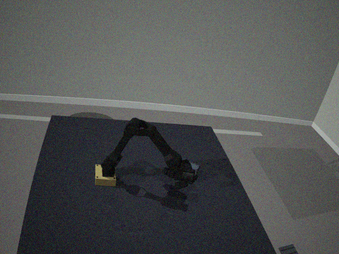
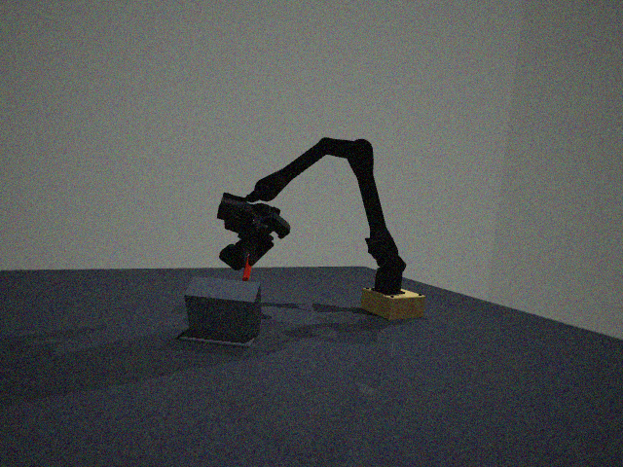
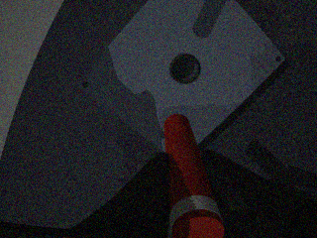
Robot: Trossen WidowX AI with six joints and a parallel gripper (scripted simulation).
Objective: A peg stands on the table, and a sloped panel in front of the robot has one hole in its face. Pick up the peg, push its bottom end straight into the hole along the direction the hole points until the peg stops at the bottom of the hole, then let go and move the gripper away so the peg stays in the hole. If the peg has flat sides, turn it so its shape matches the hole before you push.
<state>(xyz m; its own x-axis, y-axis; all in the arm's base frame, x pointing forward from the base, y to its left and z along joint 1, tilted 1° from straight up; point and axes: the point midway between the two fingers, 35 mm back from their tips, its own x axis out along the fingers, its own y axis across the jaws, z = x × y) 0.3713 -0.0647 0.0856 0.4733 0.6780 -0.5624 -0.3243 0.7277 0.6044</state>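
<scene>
Right now my gripper tip is 80 mm to the right of the dark sloped panel, 80 mm short of it and 70 mm above it. Round my gripper tip: red peg (10 mm to the right, 10 mm behind, 10 mm above).
</scene>
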